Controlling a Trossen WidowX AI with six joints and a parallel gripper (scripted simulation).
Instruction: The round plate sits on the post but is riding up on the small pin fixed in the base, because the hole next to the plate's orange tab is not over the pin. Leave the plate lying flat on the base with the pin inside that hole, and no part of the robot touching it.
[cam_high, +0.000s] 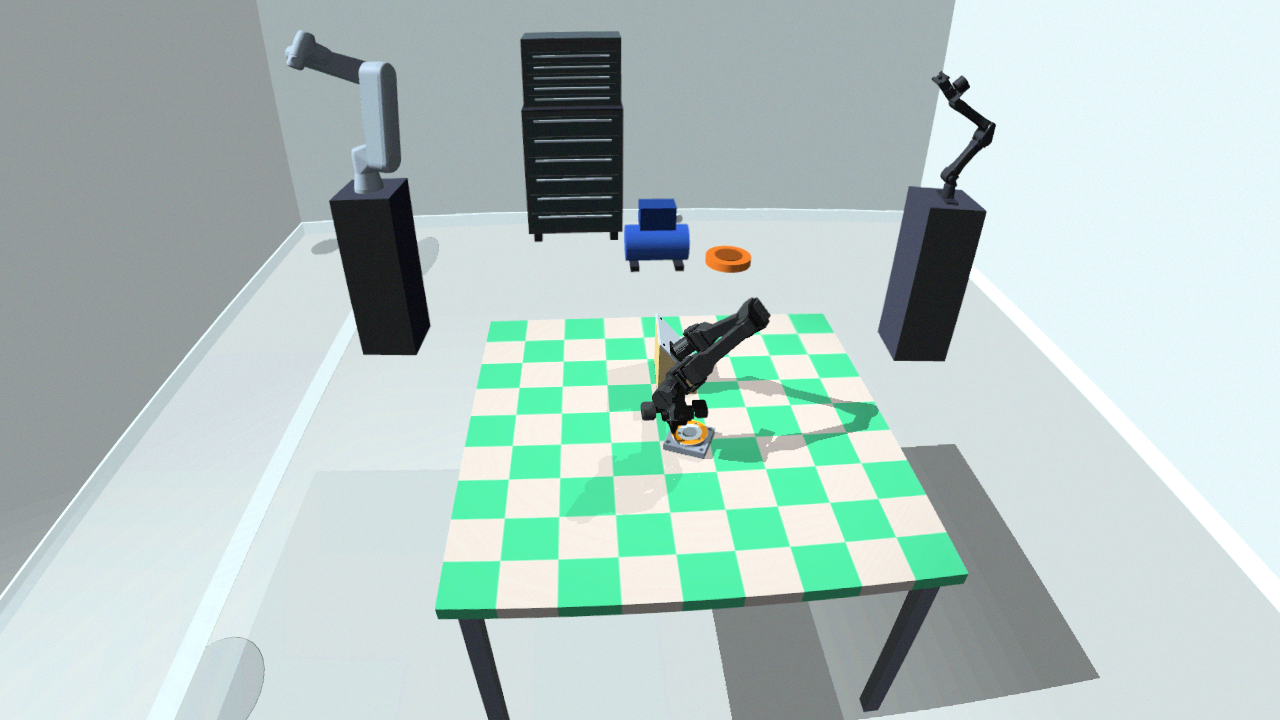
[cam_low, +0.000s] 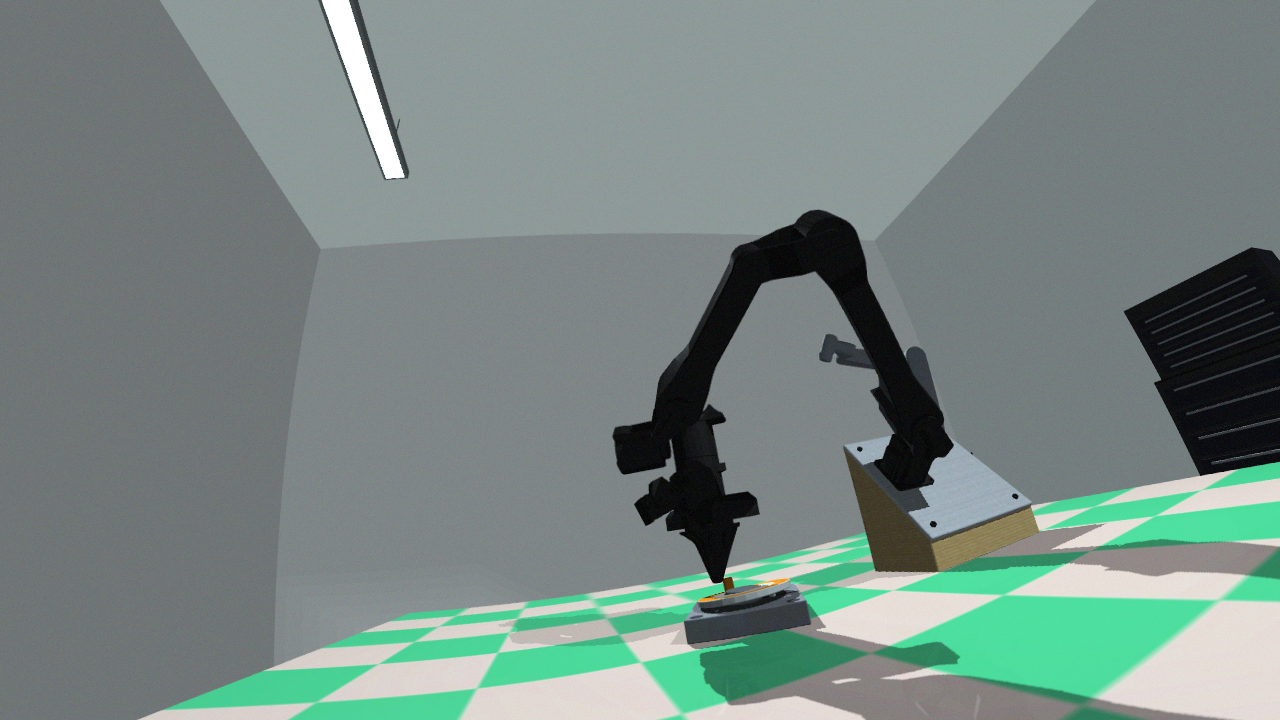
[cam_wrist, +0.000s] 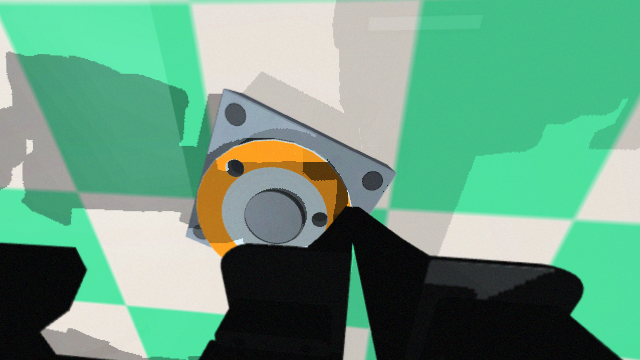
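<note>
My gripper tip is 30 mm to the right of the plate, 10 mm past it and 10 mm above it. From my gripper tip the other things lie so: base 50 mm to the left, 20 mm below, 10 mm behind.
</note>
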